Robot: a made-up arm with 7 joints. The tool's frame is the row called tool. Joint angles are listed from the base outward. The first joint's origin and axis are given. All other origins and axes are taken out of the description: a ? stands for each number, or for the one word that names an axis. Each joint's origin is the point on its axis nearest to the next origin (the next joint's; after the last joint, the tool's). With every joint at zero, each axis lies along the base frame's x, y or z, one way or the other. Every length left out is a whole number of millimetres.
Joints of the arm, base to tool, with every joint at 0 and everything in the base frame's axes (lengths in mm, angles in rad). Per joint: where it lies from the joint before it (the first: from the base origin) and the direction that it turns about. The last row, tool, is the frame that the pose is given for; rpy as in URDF.
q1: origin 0 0 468 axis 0 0 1
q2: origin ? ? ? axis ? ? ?
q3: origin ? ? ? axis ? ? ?
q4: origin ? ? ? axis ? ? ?
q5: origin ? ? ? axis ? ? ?
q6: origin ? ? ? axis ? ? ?
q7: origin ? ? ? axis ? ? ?
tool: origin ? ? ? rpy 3.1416 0 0
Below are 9 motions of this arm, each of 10 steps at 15 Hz.
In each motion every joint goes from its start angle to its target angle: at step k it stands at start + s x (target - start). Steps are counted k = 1, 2, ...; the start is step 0. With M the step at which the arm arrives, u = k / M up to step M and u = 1 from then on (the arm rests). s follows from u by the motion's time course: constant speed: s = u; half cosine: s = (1 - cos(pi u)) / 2; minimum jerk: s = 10 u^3 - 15 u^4 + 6 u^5.
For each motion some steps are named. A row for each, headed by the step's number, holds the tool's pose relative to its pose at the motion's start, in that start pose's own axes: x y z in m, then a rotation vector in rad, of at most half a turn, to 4 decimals.
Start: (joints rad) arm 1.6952 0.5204 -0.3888 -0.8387 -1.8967 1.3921 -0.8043
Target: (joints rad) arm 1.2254 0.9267 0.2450 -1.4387 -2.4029 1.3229 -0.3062
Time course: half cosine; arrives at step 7
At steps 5, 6, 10:
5: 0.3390 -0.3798 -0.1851 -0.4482 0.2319 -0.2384
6: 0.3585 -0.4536 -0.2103 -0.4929 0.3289 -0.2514
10: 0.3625 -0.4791 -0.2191 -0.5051 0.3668 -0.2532

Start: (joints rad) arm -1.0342 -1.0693 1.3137 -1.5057 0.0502 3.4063 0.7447
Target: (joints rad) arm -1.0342 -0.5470 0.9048 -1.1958 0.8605 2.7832 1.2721
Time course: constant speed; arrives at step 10
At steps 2, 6, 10:
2: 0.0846 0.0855 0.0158 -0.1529 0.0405 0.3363
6: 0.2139 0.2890 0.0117 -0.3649 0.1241 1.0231
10: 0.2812 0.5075 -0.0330 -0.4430 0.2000 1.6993

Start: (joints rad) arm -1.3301 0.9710 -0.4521 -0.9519 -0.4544 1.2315 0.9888
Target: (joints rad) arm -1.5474 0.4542 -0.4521 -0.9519 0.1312 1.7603 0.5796
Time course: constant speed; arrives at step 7
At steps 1, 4, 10:
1: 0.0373 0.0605 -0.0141 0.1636 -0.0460 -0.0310
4: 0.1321 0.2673 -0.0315 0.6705 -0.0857 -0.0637
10: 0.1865 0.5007 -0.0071 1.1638 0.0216 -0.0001

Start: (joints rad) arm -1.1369 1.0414 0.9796 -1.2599 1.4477 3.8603 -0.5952
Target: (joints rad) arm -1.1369 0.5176 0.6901 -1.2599 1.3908 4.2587 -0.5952
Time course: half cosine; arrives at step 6
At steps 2, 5, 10:
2: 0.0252 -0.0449 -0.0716 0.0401 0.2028 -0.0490
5: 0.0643 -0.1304 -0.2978 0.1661 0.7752 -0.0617
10: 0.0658 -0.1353 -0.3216 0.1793 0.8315 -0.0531

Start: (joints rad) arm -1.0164 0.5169 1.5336 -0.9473 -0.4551 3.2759 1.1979
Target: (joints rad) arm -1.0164 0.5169 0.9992 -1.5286 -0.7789 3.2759 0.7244
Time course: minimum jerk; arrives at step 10
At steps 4, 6, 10:
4: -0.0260 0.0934 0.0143 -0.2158 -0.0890 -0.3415
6: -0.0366 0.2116 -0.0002 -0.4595 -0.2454 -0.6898
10: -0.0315 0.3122 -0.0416 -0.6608 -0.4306 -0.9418

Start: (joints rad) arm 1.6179 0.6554 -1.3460 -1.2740 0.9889 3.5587 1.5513
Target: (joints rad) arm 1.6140 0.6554 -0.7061 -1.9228 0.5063 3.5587 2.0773
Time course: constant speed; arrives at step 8
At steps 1, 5, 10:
1: 0.0025 0.0451 -0.0042 -0.1097 0.0057 0.0201
5: -0.0010 0.2203 -0.0752 -0.5701 0.0081 0.0736
10: -0.0093 0.3251 -0.1819 -0.9326 -0.0063 0.0808

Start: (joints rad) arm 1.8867 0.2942 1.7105 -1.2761 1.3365 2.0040 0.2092
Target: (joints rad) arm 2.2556 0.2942 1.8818 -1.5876 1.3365 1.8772 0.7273
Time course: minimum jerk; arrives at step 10
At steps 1, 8, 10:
1: 0.0000 0.0014 0.0028 -0.0010 -0.0060 0.0073
8: -0.1066 0.1549 0.2867 -0.3120 -0.6241 0.7494
10: -0.1198 0.1638 0.3011 -0.3445 -0.6589 0.7904

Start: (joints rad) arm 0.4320 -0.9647 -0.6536 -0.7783 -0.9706 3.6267 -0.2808
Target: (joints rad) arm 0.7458 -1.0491 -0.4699 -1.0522 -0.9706 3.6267 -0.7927
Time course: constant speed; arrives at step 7
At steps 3, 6, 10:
3: -0.0684 -0.0422 -0.0125 0.0606 -0.0333 0.0141
6: -0.1209 -0.0914 -0.0290 0.1205 -0.0362 0.0264
10: -0.1348 -0.1085 -0.0351 0.1386 -0.0307 0.0299

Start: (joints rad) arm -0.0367 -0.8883 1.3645 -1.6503 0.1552 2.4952 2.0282
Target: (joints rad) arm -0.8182 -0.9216 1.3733 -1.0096 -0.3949 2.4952 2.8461
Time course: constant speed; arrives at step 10
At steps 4, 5, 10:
4: 0.0185 -0.0782 0.0839 0.2122 0.2486 0.2052
5: 0.0262 -0.0943 0.1066 0.2732 0.3061 0.2475
10: 0.0837 -0.1518 0.2281 0.6164 0.5482 0.3904

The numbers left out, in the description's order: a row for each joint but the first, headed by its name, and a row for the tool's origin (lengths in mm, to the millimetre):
q2: xyz 0 0 0, axis 0 1 0
q3: xyz 0 0 481, axis 0 0 1
q4: xyz 68 0 0, axis 0 -1 0
q5: xyz -85 0 395, axis 0 0 1
q6: xyz 0 0 0, axis 0 -1 0
q7: xyz 97 0 0, axis 0 0 -1
tool: xyz 0 0 0

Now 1 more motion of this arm.
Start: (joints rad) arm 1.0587 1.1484 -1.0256 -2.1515 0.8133 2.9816 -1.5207
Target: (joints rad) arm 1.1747 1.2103 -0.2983 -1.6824 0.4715 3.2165 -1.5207
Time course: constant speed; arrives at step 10
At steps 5, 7, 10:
5: 0.2170 -0.1303 -0.0706 -0.0700 0.3699 -0.4339
7: 0.2810 -0.1991 -0.1190 -0.0956 0.5413 -0.5740
10: 0.3463 -0.3075 -0.2084 -0.1268 0.8193 -0.7410

